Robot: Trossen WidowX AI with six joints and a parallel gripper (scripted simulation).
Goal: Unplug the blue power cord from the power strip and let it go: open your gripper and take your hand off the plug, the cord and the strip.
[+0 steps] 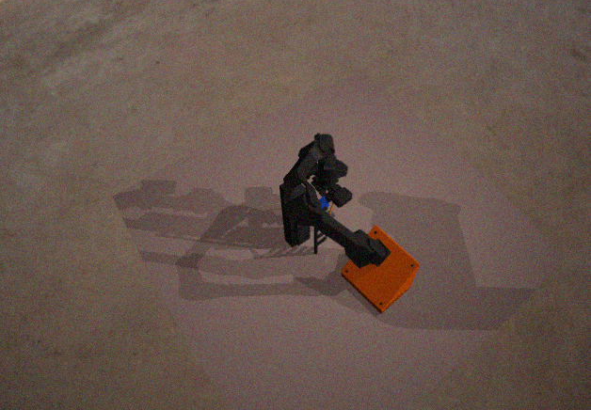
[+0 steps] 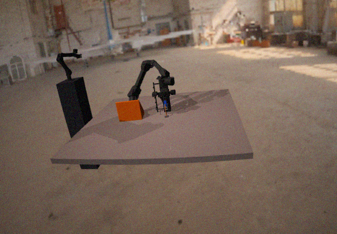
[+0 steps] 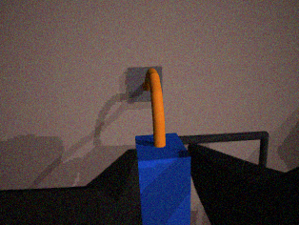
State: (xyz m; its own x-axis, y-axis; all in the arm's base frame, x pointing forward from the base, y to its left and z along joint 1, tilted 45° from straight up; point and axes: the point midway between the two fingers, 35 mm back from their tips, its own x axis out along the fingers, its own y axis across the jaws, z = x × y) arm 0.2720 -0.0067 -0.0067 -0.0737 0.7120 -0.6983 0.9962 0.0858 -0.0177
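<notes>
My gripper tip is now 10 mm past the blue plug and 40 mm to the right of it. Round my gripper tip: thin black rack: 90 mm behind, 120 mm to the left, 20 mm above.
</notes>
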